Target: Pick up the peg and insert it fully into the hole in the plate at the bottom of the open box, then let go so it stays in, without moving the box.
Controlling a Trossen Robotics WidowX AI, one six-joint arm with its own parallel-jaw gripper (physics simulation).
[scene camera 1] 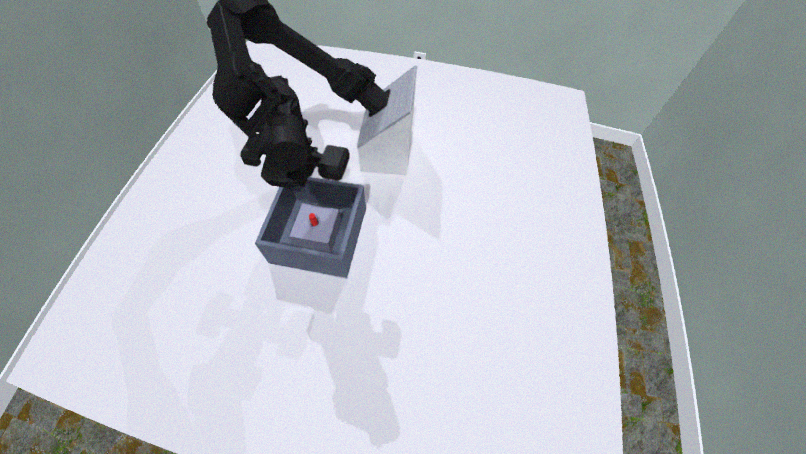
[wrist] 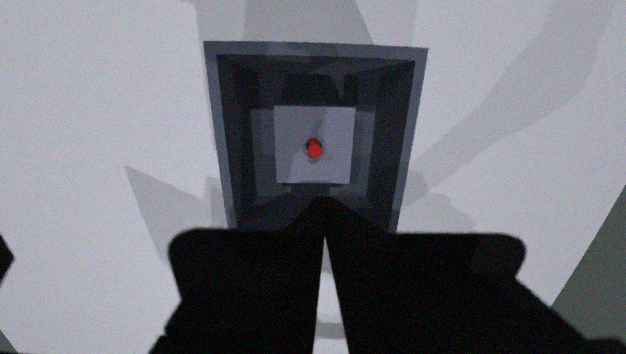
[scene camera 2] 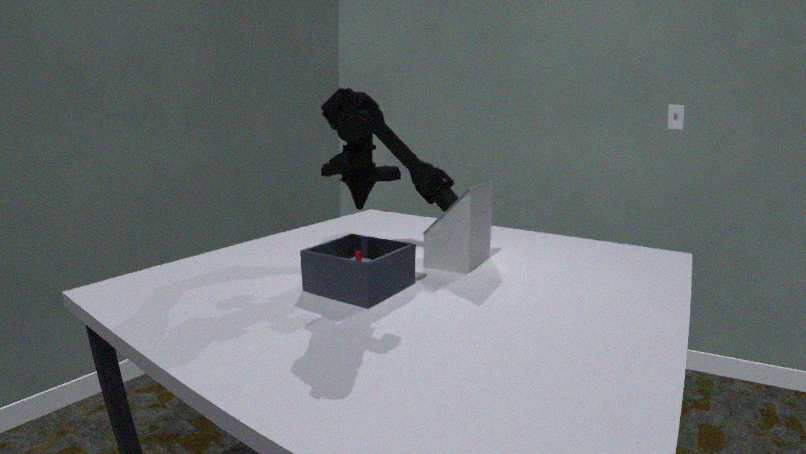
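Seen in the pictures: gripper, fingertip midpoint: [scene camera 1: 303,184] [wrist: 323,204] [scene camera 2: 359,209]; arm's base, link origin: [scene camera 1: 380,103] [scene camera 2: 455,210].
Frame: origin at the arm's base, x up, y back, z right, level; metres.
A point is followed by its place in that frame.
The red peg [scene camera 1: 313,219] @(x -0.055, y -0.336, z 0.091 m) [scene camera 2: 358,256] @(x -0.060, y -0.335, z 0.092 m) [wrist: 314,149] @(x -0.051, y -0.332, z 0.095 m) stands in the hole of the pale square plate [scene camera 1: 324,232] @(x -0.081, y -0.350, z 0.066 m) [wrist: 292,167] @(x -0.081, y -0.305, z 0.069 m), near its middle, with its top part sticking up above the plate. It looks close to upright. How deep its lower end sits is hidden. The plate lies at the bottom of the open dark blue-grey box [scene camera 1: 307,265] @(x -0.105, y -0.424, z 0.091 m) [scene camera 2: 338,276] @(x -0.081, y -0.425, z 0.082 m) [wrist: 315,48] @(x -0.041, y -0.420, z 0.097 m), which rests on the table. My gripper [scene camera 2: 360,207] @(x 0.046, y -0.320, z 0.097 m) [wrist: 323,204] @(x 0.046, y -0.320, z 0.097 m) is shut and empty, its fingertips together. It hangs above the box, well apart from the peg; in scene camera 1 the fingertips are hidden behind the wrist.
The white table [scene camera 1: 496,253] @(x -0.139, y -0.313, z -0.333 m) [scene camera 2: 535,338] @(x -0.139, y -0.401, z -0.345 m) carries the box. A pale wedge-shaped block [scene camera 1: 386,152] @(x -0.054, y -0.117, z -0.036 m) [scene camera 2: 448,250] @(x -0.082, y -0.117, z -0.034 m) with a sloped top stands behind the box, to its right in both scene views, at the arm's base. Shadows of the arm fall across the table.
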